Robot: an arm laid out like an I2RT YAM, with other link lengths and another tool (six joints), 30 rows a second.
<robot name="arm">
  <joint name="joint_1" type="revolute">
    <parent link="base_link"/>
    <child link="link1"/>
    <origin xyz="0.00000 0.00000 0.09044" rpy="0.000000 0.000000 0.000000"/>
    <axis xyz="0 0 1"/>
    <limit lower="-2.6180" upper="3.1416"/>
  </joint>
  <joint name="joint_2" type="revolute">
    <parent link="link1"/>
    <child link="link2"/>
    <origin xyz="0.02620 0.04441 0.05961" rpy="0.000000 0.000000 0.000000"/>
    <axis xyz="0 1 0"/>
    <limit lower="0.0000" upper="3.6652"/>
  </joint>
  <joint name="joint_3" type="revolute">
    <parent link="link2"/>
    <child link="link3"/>
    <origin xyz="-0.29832 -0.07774 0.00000" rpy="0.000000 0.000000 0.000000"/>
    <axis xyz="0 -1 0"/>
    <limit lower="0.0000" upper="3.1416"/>
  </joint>
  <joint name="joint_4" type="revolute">
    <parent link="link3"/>
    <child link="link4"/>
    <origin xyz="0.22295 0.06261 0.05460" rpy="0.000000 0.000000 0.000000"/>
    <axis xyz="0 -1 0"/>
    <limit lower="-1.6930" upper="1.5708"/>
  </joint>
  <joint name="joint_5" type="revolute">
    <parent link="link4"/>
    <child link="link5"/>
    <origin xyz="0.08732 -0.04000 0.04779" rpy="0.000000 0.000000 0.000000"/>
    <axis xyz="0 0 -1"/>
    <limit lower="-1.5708" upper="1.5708"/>
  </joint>
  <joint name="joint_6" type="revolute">
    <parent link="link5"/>
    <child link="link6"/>
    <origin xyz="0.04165 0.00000 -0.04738" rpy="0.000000 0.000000 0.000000"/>
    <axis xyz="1 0 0"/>
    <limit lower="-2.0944" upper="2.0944"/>
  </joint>
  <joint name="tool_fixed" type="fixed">
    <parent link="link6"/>
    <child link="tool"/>
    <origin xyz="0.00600 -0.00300 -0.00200" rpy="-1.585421 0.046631 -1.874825"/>
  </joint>
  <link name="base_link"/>
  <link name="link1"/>
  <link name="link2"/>
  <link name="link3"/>
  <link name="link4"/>
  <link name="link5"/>
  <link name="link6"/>
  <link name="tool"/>
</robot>
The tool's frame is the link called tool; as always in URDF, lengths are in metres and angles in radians.
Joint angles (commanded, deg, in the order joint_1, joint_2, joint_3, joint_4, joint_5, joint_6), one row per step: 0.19, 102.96, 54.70, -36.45, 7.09, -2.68; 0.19, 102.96, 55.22, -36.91, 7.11, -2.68; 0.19, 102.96, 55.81, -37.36, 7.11, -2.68; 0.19, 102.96, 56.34, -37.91, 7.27, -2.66; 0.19, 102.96, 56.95, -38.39, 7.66, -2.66; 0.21, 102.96, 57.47, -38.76, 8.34, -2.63; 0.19, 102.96, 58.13, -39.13, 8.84, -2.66; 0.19, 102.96, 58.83, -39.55, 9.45, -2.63; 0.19, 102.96, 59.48, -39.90, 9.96, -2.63; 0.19, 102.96, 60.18, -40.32, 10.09, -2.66; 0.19, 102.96, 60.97, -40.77, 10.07, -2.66; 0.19, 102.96, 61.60, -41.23, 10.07, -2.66; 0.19, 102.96, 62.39, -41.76, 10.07, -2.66; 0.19, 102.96, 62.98, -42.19, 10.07, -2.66; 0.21, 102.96, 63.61, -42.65, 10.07, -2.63; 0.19, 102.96, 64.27, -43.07, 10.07, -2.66; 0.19, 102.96, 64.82, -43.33, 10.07, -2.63; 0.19, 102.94, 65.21, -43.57, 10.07, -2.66; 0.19, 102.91, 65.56, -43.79, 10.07, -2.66
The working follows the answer.
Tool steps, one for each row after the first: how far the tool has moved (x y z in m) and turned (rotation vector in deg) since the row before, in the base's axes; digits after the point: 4 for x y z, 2 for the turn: 0.0013, 0.0000, 0.0017, -0.02, -0.06, 0.00; 0.0016, 0.0000, 0.0020, 0.00, -0.14, 0.00; 0.0011, -0.0001, 0.0018, -0.16, 0.02, -0.04; 0.0016, -0.0003, 0.0021, -0.39, -0.13, -0.04; 0.0014, -0.0004, 0.0019, -0.67, -0.16, -0.08; 0.0020, -0.0005, 0.0024, -0.50, -0.29, -0.04; 0.0021, -0.0005, 0.0026, -0.60, -0.29, -0.10; 0.0020, -0.0004, 0.0024, -0.51, -0.30, -0.06; 0.0020, -0.0001, 0.0025, -0.13, -0.28, 0.01; 0.0023, 0.0000, 0.0029, 0.02, -0.34, 0.00; 0.0016, 0.0000, 0.0023, 0.00, -0.17, 0.00; 0.0020, 0.0000, 0.0029, 0.00, -0.26, 0.00; 0.0014, 0.0000, 0.0022, 0.00, -0.16, 0.00; 0.0015, 0.0001, 0.0023, 0.00, -0.18, -0.01; 0.0017, -0.0001, 0.0025, 0.00, -0.23, 0.01; 0.0016, 0.0000, 0.0021, 0.01, -0.30, -0.03; 0.0010, 0.0000, 0.0016, 0.00, -0.16, 0.03; 0.0008, 0.0000, 0.0015, 0.00, -0.16, 0.00
Tool pose at each row, in the base's axes (x y z in m, rotation vector in deg; rounded; the steps above come from the unrounded poses): 0.2933, -0.0187, 0.1770, 114.64, -116.82, 30.48; 0.2946, -0.0187, 0.1787, 114.63, -116.84, 30.56; 0.2962, -0.0187, 0.1807, 114.65, -116.93, 30.72; 0.2973, -0.0188, 0.1825, 114.52, -116.84, 30.84; 0.2989, -0.0191, 0.1847, 114.28, -116.69, 31.33; 0.3004, -0.0196, 0.1866, 113.83, -116.40, 32.10; 0.3024, -0.0201, 0.1890, 113.53, -116.26, 32.86; 0.3045, -0.0206, 0.1916, 113.11, -116.10, 33.70; 0.3065, -0.0210, 0.1940, 112.79, -115.98, 34.47; 0.3085, -0.0211, 0.1965, 112.76, -116.04, 34.90; 0.3108, -0.0211, 0.1994, 112.80, -116.25, 35.25; 0.3124, -0.0211, 0.2017, 112.81, -116.35, 35.44; 0.3145, -0.0211, 0.2046, 112.84, -116.50, 35.73; 0.3159, -0.0210, 0.2067, 112.85, -116.59, 35.90; 0.3174, -0.0209, 0.2090, 112.86, -116.71, 36.09; 0.3191, -0.0210, 0.2115, 112.88, -116.83, 36.36; 0.3206, -0.0210, 0.2136, 112.87, -117.03, 36.68; 0.3216, -0.0210, 0.2152, 112.92, -117.10, 36.87; 0.3224, -0.0210, 0.2166, 112.93, -117.19, 37.05

